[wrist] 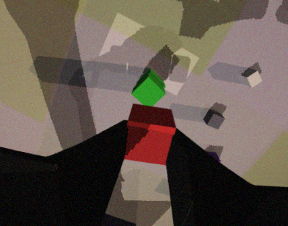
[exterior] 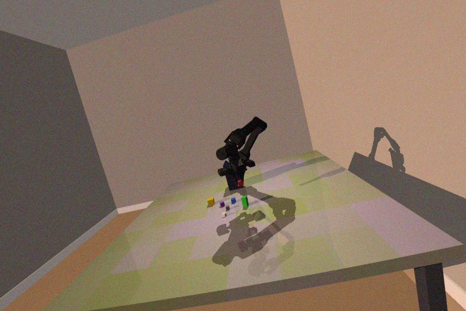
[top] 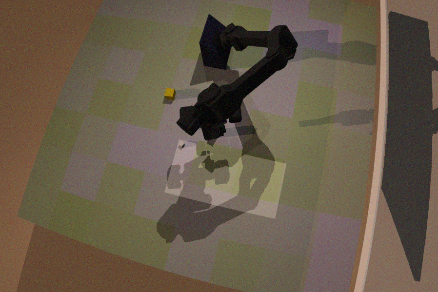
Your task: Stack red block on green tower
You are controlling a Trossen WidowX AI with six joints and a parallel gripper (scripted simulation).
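Now: gripper tip 11 cm above the grey block, 10 cm to the left of it and 1 cm short of it. Round my gripper tip: red block (right at my gripper tip); blue block (11 cm below, 7 cm to the right, 7 cm behind); white block (11 cm below, 10 cm to the right, 7 cm ahead).
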